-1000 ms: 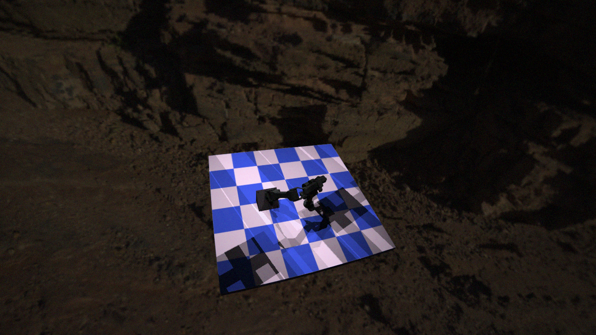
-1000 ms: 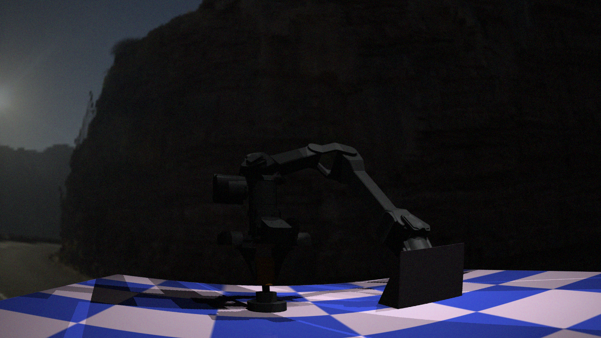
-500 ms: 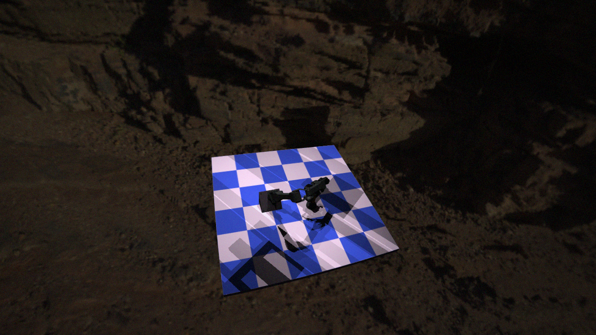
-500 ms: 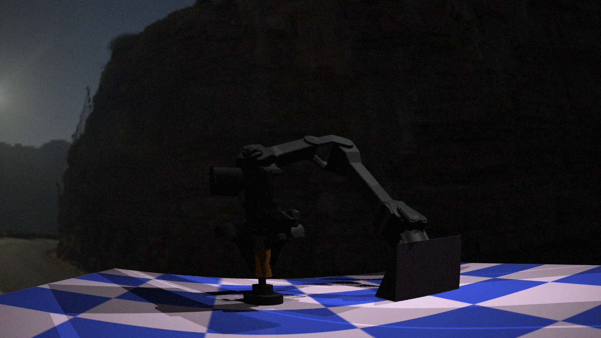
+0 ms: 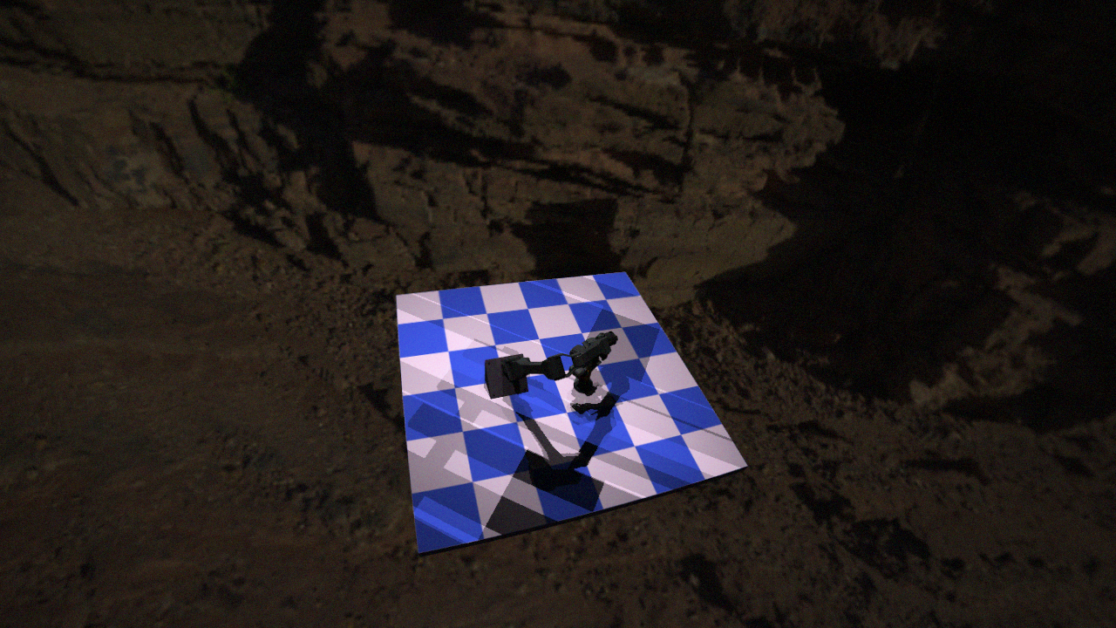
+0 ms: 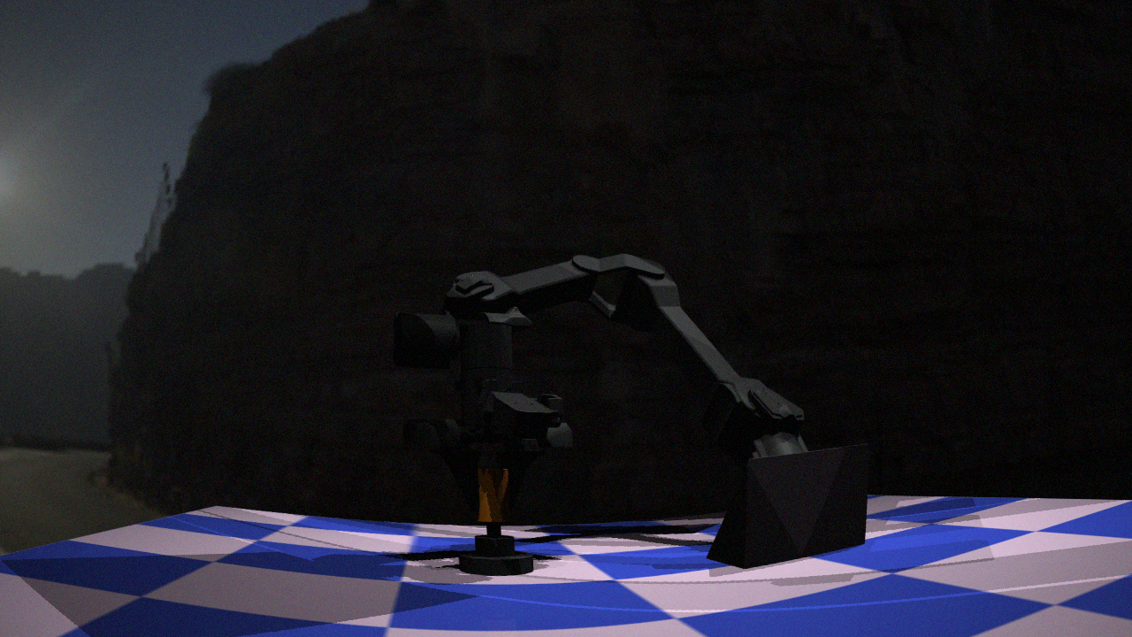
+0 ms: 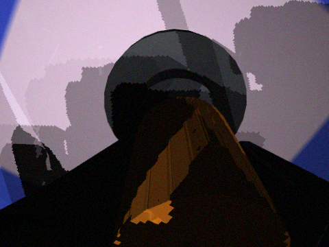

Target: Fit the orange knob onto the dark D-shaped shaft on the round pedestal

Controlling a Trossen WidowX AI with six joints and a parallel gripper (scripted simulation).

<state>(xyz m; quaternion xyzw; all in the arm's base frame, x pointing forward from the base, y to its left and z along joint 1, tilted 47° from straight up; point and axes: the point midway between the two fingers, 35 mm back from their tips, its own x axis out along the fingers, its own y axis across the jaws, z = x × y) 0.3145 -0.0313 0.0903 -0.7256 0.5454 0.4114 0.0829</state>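
Right now my gripper tip is 2 cm below the orange knob. From my gripper tip the other things lie so: pedestal: 4 cm below.
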